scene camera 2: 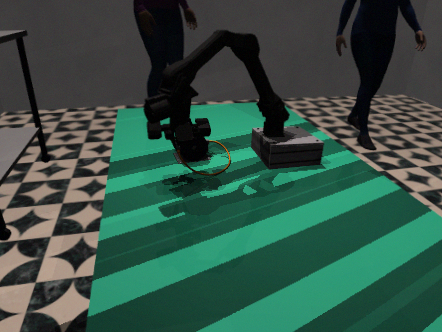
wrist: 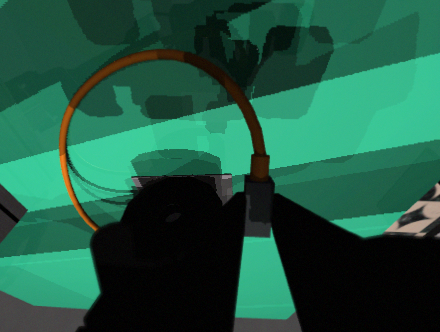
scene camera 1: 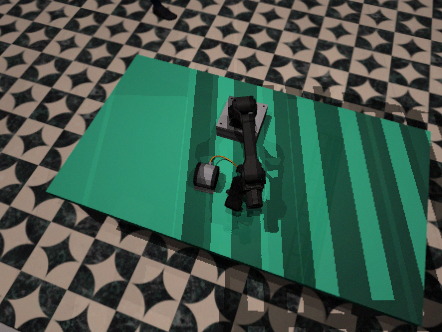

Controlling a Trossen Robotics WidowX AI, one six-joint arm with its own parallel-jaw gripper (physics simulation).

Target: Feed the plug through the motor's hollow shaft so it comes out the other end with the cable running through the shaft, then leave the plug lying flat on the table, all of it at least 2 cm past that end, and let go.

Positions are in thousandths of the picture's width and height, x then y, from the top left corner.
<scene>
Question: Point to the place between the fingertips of my gripper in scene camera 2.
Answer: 402,444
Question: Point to a dark plug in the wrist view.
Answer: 590,589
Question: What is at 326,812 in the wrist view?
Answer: My gripper.
</scene>
